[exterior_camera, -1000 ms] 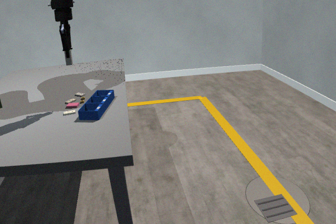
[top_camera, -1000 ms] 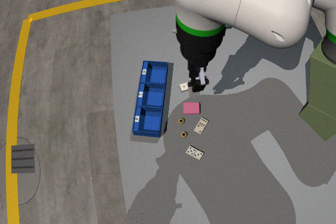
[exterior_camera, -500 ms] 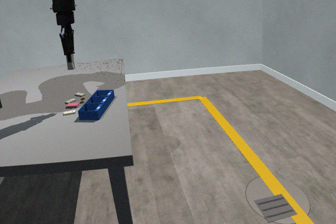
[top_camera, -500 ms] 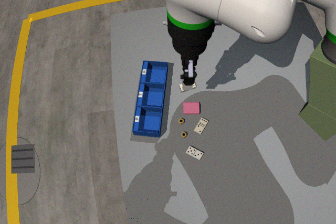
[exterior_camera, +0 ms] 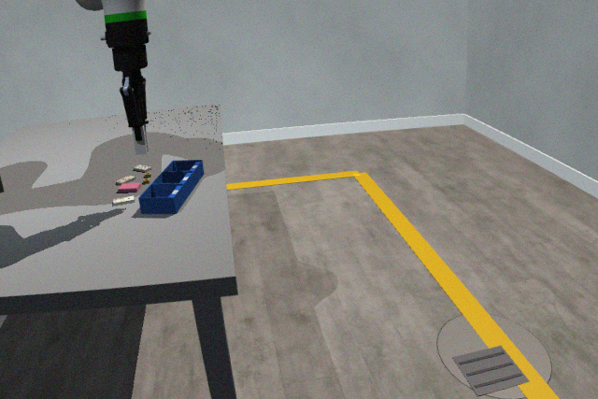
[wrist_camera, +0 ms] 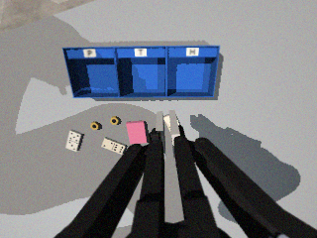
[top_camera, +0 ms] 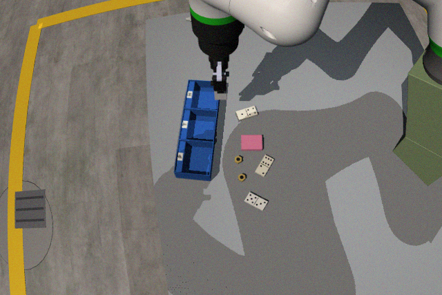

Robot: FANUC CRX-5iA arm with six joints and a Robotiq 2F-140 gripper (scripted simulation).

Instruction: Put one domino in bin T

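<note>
The blue three-part bin strip lies 13 cm below my hand, 6 cm ahead of it and 2 cm to the left of it. The rest, counted from my hand: pink block: 14 cm below, 8 cm to the left, 6 cm behind; white domino: 15 cm to the left, 14 cm below, 8 cm behind.
</note>
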